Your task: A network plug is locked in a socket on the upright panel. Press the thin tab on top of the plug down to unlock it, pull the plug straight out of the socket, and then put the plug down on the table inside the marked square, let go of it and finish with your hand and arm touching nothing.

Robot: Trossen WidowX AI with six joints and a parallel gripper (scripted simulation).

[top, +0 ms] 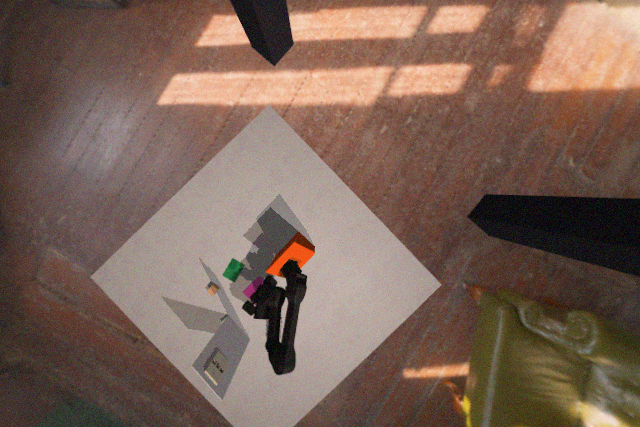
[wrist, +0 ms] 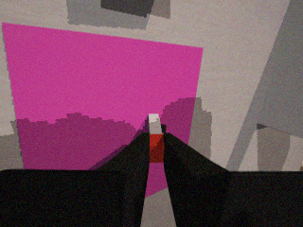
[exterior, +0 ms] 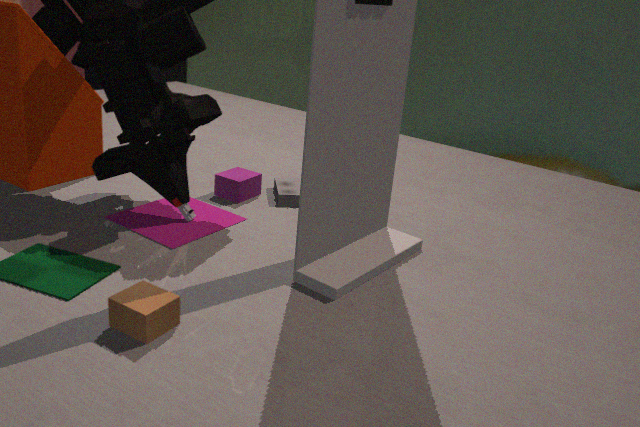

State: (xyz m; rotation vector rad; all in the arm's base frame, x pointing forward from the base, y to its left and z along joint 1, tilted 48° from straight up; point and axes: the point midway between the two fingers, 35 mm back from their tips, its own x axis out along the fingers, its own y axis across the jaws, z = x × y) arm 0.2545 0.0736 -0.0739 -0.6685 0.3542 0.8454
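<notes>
The network plug is right at my gripper tip. Round my gripper tip: flat magenta square (2 cm below, 1 cm behind); then grey piece (18 cm to the left, 8 cm ahead, 1 cm below); then flat green square (18 cm to the right, 2 cm below, 1 cm behind).
</notes>
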